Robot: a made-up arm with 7 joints. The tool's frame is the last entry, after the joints.
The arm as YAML. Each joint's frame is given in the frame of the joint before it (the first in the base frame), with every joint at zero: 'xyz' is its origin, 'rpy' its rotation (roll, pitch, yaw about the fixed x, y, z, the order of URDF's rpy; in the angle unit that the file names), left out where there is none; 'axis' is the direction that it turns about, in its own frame. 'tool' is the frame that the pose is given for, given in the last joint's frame.
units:
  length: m
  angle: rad
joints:
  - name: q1
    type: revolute
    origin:
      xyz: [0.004, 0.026, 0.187]
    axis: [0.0, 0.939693, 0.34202]
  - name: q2
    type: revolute
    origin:
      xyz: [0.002, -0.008, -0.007]
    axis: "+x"
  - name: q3
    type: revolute
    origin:
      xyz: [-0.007, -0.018, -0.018]
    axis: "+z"
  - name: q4
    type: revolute
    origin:
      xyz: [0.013, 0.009, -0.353]
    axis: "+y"
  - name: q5
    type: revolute
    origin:
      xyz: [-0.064, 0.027, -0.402]
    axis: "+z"
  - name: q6
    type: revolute
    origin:
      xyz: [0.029, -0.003, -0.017]
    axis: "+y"
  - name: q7
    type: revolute
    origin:
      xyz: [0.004, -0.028, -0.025]
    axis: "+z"
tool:
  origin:
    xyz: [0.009, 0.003, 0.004]
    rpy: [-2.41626, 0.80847, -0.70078]
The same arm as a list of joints. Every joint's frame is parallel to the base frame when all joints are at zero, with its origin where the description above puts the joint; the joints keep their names.
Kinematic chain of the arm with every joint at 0, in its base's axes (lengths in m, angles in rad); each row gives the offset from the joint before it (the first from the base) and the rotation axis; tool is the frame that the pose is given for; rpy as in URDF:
q1: xyz 0.0040 0.0260 0.1870 axis 0 0.9397 0.342
q2: xyz 0.0020 -0.0080 -0.0070 axis +x
q3: xyz -0.0070 -0.0180 -0.0180 axis +z
q4: xyz 0.0130 0.0090 -0.3530 axis +y
q5: xyz -0.0640 0.0270 -0.4020 axis +z
q6: xyz 0.0290 -0.0030 -0.0170 axis +y
q7: xyz 0.0040 -0.0280 -0.0250 axis +z
tool: xyz 0.0090 0.0030 0.0040 rpy -2.4163 0.8085 -0.7008

